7 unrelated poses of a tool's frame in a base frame.
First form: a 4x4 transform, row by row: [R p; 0 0 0 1], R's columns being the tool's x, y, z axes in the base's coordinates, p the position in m. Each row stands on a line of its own.
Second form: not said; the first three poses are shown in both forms.
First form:
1:
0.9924 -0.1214 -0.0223 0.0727
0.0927 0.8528 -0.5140 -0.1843
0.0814 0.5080 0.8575 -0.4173
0 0 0 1
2:
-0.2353 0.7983 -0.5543 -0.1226
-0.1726 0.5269 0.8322 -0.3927
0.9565 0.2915 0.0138 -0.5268
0 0 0 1
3:
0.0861 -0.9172 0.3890 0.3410
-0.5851 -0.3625 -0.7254 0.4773
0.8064 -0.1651 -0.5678 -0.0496
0 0 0 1
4:
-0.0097 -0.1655 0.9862 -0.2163
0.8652 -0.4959 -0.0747 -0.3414
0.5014 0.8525 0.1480 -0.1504
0 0 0 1
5:
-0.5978 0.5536 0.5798 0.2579
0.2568 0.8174 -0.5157 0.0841
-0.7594 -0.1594 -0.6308 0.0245
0 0 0 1
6:
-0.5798 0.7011 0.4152 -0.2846
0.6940 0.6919 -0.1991 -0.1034
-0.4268 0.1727 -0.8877 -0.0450
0 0 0 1
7:
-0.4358 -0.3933 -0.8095 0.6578
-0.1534 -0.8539 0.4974 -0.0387
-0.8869 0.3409 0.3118 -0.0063
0 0 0 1
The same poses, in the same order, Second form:
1: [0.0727 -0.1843 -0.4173 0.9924 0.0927 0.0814 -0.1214 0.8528 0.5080]
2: [-0.1226 -0.3927 -0.5268 -0.2353 -0.1726 0.9565 0.7983 0.5269 0.2915]
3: [0.3410 0.4773 -0.0496 0.0861 -0.5851 0.8064 -0.9172 -0.3625 -0.1651]
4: [-0.2163 -0.3414 -0.1504 -0.0097 0.8652 0.5014 -0.1655 -0.4959 0.8525]
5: [0.2579 0.0841 0.0245 -0.5978 0.2568 -0.7594 0.5536 0.8174 -0.1594]
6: [-0.2846 -0.1034 -0.0450 -0.5798 0.6940 -0.4268 0.7011 0.6919 0.1727]
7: [0.6578 -0.0387 -0.0063 -0.4358 -0.1534 -0.8869 -0.3933 -0.8539 0.3409]
